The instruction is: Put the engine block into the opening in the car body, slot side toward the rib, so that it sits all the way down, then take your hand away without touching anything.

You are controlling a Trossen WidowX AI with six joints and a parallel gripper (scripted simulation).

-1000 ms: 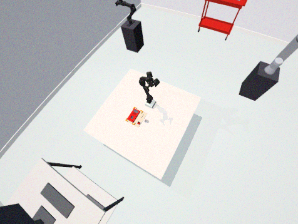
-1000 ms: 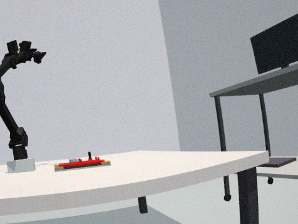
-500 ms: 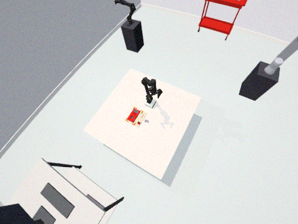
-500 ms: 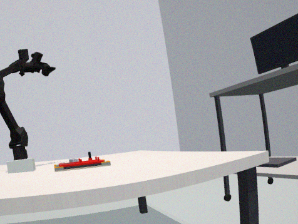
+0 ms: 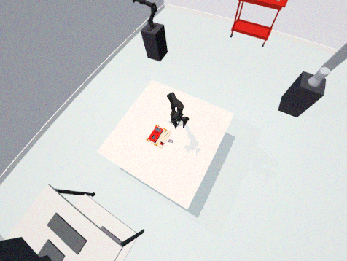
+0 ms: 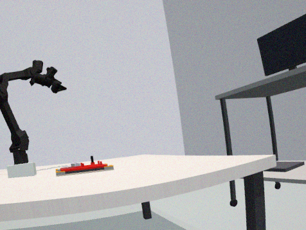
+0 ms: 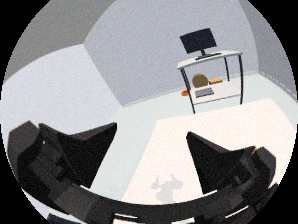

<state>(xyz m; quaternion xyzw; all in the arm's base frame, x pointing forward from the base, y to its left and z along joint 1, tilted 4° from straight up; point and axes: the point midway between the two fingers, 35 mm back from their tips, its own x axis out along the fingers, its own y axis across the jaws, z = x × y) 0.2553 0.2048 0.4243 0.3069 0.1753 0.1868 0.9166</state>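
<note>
My gripper tip is now 20 mm short of the grey engine block, 140 mm to the left of it and 460 mm above it.
</note>
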